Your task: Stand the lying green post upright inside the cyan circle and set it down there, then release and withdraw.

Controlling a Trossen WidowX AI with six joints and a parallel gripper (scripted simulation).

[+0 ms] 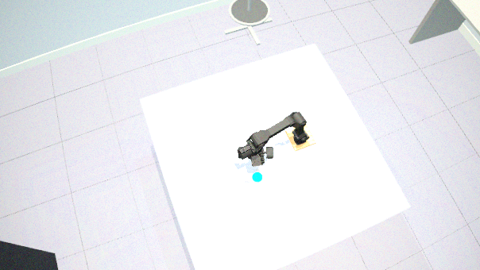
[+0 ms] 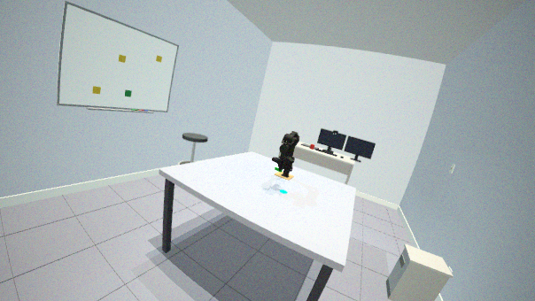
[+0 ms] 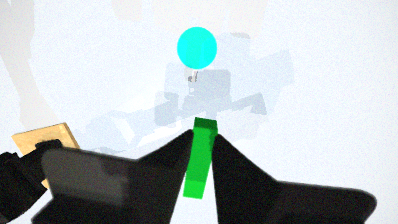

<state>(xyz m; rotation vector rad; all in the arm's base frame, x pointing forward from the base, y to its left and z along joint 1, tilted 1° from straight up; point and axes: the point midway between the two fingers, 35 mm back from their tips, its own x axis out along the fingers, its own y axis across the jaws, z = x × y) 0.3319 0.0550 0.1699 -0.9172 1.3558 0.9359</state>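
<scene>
The cyan circle is 150 mm below my gripper tip and 70 mm to the left of it. From my gripper tip the other things lie so: green post: 20 mm to the right, 10 mm behind.
</scene>
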